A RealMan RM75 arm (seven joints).
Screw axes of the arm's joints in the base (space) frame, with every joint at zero. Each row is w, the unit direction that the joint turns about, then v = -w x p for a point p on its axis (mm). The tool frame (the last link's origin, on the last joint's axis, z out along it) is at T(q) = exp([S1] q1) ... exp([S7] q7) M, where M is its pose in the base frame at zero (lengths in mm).
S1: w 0 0 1 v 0 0 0
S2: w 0 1 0 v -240.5 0 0
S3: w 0 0 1 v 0 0 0
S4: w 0 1 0 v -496.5 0 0
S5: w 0 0 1 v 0 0 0
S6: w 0 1 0 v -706.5 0 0
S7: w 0 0 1 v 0 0 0
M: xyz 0 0 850.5 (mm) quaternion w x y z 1 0 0 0
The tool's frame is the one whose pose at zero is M.
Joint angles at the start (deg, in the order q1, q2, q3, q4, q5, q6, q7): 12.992, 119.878, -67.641, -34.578, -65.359, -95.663, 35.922
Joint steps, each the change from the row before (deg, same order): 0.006, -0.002, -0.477, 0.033, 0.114, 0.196, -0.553; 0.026, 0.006, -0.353, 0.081, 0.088, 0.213, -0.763; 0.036, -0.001, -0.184, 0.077, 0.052, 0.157, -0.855; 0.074, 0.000, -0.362, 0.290, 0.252, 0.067, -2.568; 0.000, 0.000, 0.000, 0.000, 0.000, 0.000, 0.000; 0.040, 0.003, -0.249, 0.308, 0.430, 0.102, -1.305; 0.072, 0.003, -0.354, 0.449, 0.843, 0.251, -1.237
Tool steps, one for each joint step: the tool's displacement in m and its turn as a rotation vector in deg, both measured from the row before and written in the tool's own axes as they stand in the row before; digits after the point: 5 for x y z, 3 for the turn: 0.00068, 0.00094, 0.00087, -0.240, 0.123, -0.388; 0.00075, 0.00068, 0.00071, -0.133, 0.143, -0.596; 0.00052, 0.00027, 0.00041, -0.046, 0.110, -0.751; 0.00065, 0.00086, 0.00062, -0.061, -0.028, -2.252; 0.00000, 0.00000, 0.00000, 0.000, 0.000, 0.000; 0.00049, 0.00027, 0.00021, 0.246, -0.060, -1.005; 0.00066, -0.00026, 0.00033, 0.598, -0.094, -0.828
